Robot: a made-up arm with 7 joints.
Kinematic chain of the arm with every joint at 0, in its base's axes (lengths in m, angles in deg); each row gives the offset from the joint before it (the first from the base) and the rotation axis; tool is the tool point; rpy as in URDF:
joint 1: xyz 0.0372 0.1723 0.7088 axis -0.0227 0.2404 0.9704
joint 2: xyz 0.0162 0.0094 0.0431 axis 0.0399 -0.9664 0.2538
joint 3: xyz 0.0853 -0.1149 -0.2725 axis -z
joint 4: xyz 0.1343 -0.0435 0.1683 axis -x
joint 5: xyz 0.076 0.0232 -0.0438 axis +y
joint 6: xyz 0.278 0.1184 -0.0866 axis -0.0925 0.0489 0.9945
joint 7: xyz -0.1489 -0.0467 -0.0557 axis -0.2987 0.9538 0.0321
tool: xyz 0.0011 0.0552 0.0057 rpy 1.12 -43 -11.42
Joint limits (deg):
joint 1: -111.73..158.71
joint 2: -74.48..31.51
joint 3: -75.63..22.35
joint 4: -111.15..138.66
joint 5: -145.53..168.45
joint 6: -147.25..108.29
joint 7: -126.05..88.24
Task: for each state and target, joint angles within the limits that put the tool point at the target. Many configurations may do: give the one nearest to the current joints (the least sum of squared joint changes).
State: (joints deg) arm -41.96 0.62 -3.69 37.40 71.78 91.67 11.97
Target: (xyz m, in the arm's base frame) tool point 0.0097 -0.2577 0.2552
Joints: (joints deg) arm -44.71 -18.76 -1.86 30.92 59.84 108.29 12.40
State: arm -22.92 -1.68 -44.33 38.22 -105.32 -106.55 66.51
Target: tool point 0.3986 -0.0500 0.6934
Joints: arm -69.86 -23.56 -3.97 34.98 -106.29 -92.13 64.12
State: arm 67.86 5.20 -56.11 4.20 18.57 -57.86 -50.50
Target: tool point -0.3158 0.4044 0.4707
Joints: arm 73.99 8.28 -54.05 2.10 12.17 -67.24 -50.19
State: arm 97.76 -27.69 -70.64 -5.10 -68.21 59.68 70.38
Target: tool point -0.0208 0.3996 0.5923
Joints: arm 78.64 -50.45 -70.27 0.67 -110.83 57.75 67.92
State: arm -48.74 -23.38 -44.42 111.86 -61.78 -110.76 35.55
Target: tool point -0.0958 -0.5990 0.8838
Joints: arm -93.56 23.06 -17.59 135.27 -29.65 -108.06 37.06
